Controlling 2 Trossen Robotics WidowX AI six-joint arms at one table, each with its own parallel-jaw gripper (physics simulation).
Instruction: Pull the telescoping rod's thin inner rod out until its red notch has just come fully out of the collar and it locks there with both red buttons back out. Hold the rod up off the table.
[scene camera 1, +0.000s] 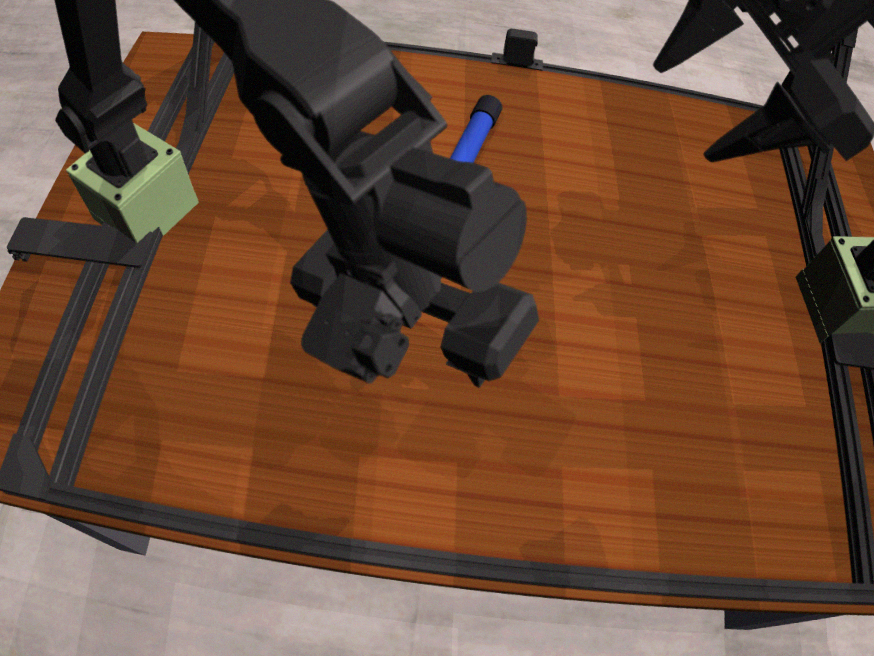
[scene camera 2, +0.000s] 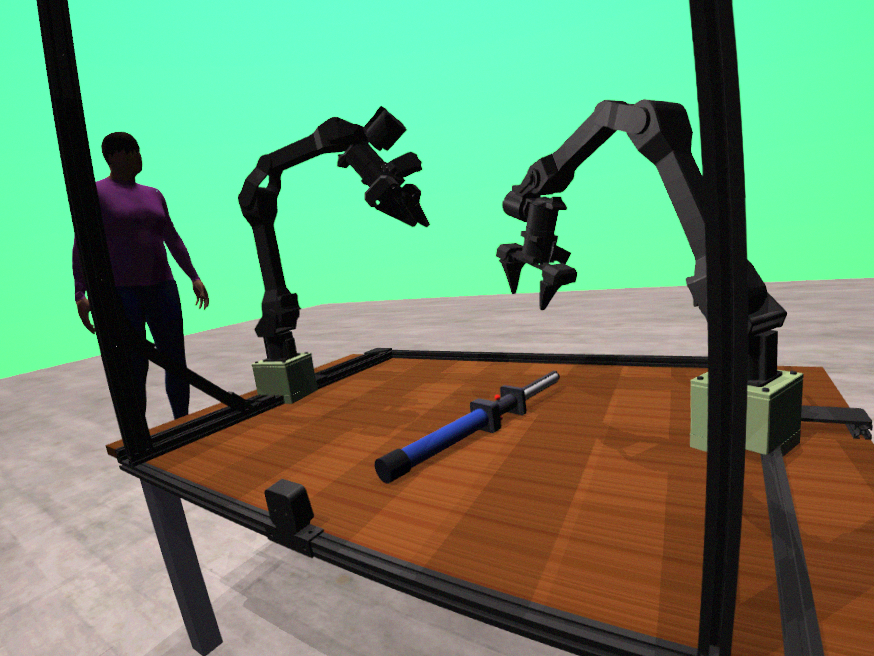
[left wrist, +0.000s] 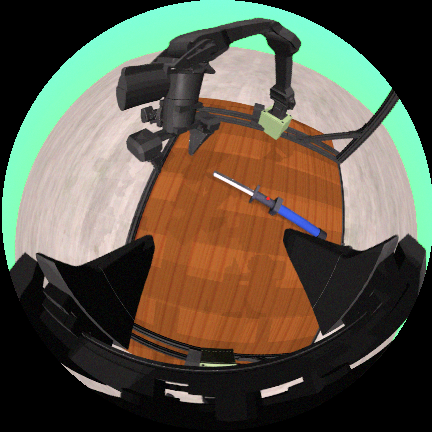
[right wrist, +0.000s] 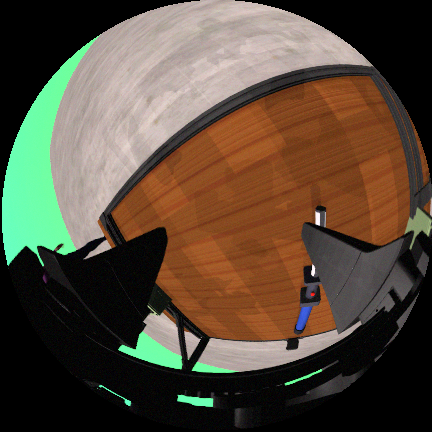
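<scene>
The rod's blue tube (scene camera 1: 474, 134) (scene camera 2: 443, 437) (left wrist: 298, 220) (right wrist: 303, 317) lies on the table, with a black end cap (scene camera 1: 486, 108) (scene camera 2: 392, 466). The dark collar (scene camera 2: 506, 403) between two square flanges shows one red button (scene camera 2: 497, 397) (left wrist: 268, 199) (right wrist: 312, 294). The silver inner rod (scene camera 2: 542, 384) (left wrist: 232, 183) (right wrist: 320, 216) sticks out of the far flange. No red notch can be made out. My left gripper (scene camera 1: 683, 112) (scene camera 2: 420, 224) (left wrist: 219, 239) is open and empty, high above the table. My right gripper (scene camera 2: 528, 300) (right wrist: 236, 232) is open and empty above the rod; its arm hides most of the rod in scene camera 1.
The wooden table (scene camera 1: 437, 508) (scene camera 2: 607, 550) has dark rails along its edges. A small black block (scene camera 1: 521, 48) (scene camera 2: 288, 504) stands on one edge rail. Green arm bases (scene camera 1: 158, 201) (scene camera 2: 284, 379) stand at both sides. A person (scene camera 2: 137, 233) stands beyond the table.
</scene>
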